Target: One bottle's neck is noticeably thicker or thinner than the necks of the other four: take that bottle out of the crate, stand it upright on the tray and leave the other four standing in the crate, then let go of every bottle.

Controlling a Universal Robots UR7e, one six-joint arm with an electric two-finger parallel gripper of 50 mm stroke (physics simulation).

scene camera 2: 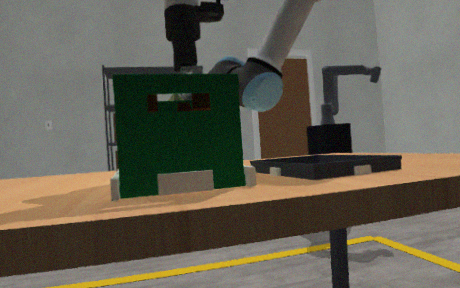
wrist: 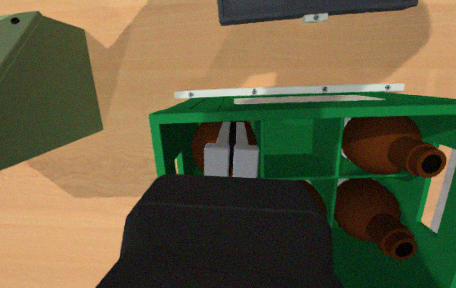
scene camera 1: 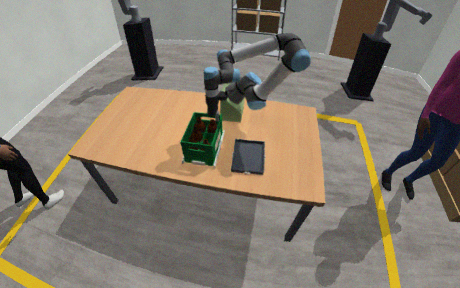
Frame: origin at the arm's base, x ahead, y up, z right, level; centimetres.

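Seen in the pictures: gripper, fingertip midpoint: (wrist: 232, 136) (scene camera 1: 217, 120); arm's base, origin of the base link: (scene camera 1: 232, 95).
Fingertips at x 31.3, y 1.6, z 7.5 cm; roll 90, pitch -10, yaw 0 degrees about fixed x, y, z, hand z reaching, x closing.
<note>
Offsets run from my fingertips to a thing's top centre. "*": to the spot under its first point.
The green crate @[dx +6.8, dy +0.1, dz +8.2 cm] (scene camera 1: 200, 156) (scene camera 2: 180, 135) (wrist: 280, 113) stands on the table with brown bottles upright in its compartments. My gripper (scene camera 1: 213, 118) (scene camera 2: 192, 71) (wrist: 232, 136) is shut with nothing between its fingers, pointing down over the crate's back corner compartment on the tray side. A bottle @[dx -1.5, dy -1.1, dz +3.1 cm] (wrist: 201, 145) shows behind the fingers in the wrist view; its neck is hidden. Two bottles @[dx +16.2, dy -1.1, dz +4.9 cm] (wrist: 375, 137) @[dx +14.7, dy -1.1, dz +13.5 cm] (wrist: 364, 207) show their necks at the right. Another bottle @[dx +6.0, dy -1.1, dz +12.6 cm] (wrist: 315, 197) is mostly hidden by the gripper body. The compartment between the two tray-side bottles is empty. The dark tray @[dx +12.7, dy -14.9, dz -20.4 cm] (scene camera 1: 248, 156) (scene camera 2: 350, 167) (wrist: 280, 10) is empty.
A green block with a sloped top (scene camera 1: 234, 112) (wrist: 60, 95) stands on the table behind the crate, close to the arm. Pale strips @[* dx +7.9, dy -14.4, dz -1.7 cm] (wrist: 290, 90) line the crate's base. The tray lies beside the crate, separated by a gap.
</note>
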